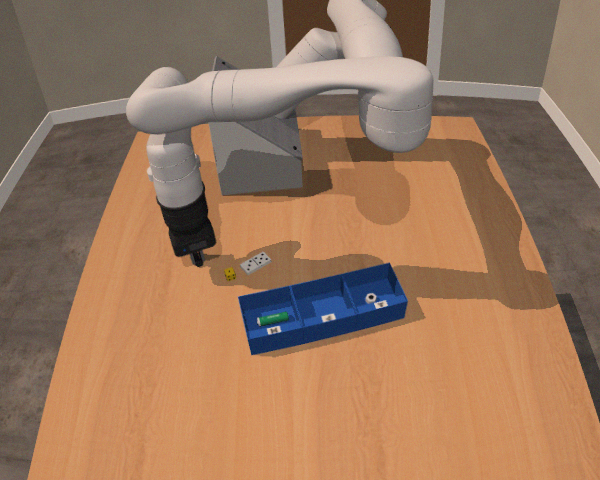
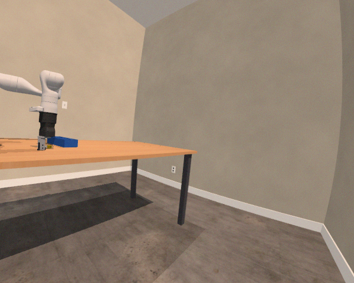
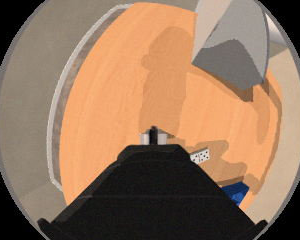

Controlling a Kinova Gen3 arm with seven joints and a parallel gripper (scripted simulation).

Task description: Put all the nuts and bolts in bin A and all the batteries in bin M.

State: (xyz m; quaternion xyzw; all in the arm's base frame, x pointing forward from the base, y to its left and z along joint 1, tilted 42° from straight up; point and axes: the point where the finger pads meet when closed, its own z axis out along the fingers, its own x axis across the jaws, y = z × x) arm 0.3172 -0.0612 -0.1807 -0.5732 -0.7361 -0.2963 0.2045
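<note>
Now: the black bolt 1 cm below my hand and 1 cm ahead of it. Round my hand: yellow die (6 cm to the left, 5 cm ahead, 1 cm below); green battery (16 cm ahead, 13 cm to the left, 1 cm below); white domino (11 cm to the left, 3 cm ahead, 1 cm below).
</note>
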